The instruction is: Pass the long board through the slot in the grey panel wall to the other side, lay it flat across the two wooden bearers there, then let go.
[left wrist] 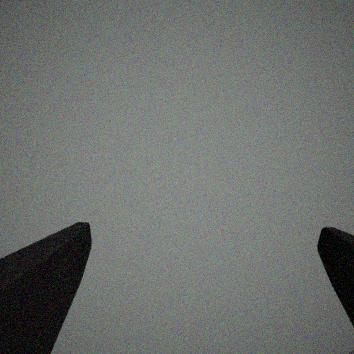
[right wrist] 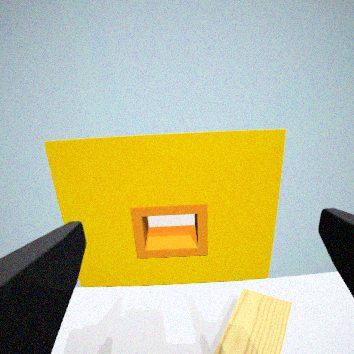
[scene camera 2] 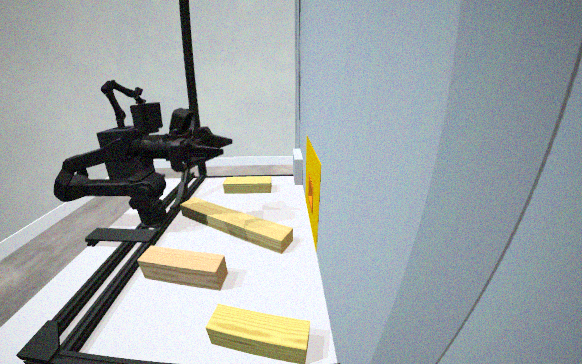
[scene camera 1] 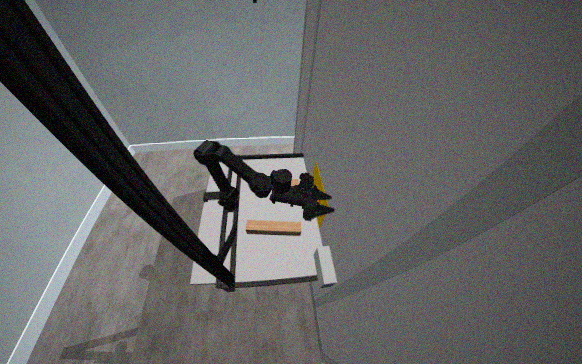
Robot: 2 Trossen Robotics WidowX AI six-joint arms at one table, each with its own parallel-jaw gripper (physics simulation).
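Frame: origin at the left arm's base, x down, y ahead, z right, level; metres.
Seen in the pictures: left gripper, fingertip midpoint: [left wrist: 206, 236] [scene camera 1: 332, 203]; right gripper, fingertip midpoint: [right wrist: 203, 226] [scene camera 2: 228, 146]; left arm's base, origin of the base link: [scene camera 1: 230, 206]; right arm's base, origin of the base link: [scene camera 2: 154, 221].
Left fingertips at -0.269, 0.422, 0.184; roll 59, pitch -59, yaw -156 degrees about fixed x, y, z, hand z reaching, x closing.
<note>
Offsets run from my left fingertips to a thing's top centre, as dx, dy, dz. "spot": to the spot under its first point.
The long board @[+0.250, +0.274, -0.184] [scene camera 2: 237, 225] [right wrist: 257, 320], pale yellow wood, lies flat and slanted on the table in scene camera 2. The grey panel wall [scene camera 1: 425, 150] [scene camera 2: 380, 150] carries a yellow plate @[spot: +0.108, +0.009, -0.227] [scene camera 1: 317, 175] [scene camera 2: 312, 160] [right wrist: 170, 170] around the orange-rimmed slot @[spot: +0.215, +0.058, -0.131] [scene camera 2: 310, 192] [right wrist: 170, 210]. One wooden bearer @[+0.242, -0.209, -0.049] [scene camera 1: 273, 227] lies on the far-side table in scene camera 1; another bearer @[+0.242, -0.187, -0.311] [scene camera 1: 295, 182] is mostly hidden by the arm. My left gripper [scene camera 1: 332, 204] [left wrist: 206, 236] is open, above the table near the wall. My right gripper [scene camera 2: 227, 146] [right wrist: 203, 226] is open and empty, above the board and facing the plate.
In scene camera 2, a yellow block @[+0.251, +0.258, +0.054] [scene camera 2: 247, 185] lies behind the board, an orange-toned block @[+0.239, +0.336, -0.362] [scene camera 2: 182, 267] in front of it, and another yellow block @[+0.245, +0.171, -0.497] [scene camera 2: 258, 332] nearest the camera. A white block [scene camera 1: 326, 266] [scene camera 2: 298, 166] stands at the wall. Black rails [scene camera 1: 226, 235] [scene camera 2: 105, 290] run along the tables.
</note>
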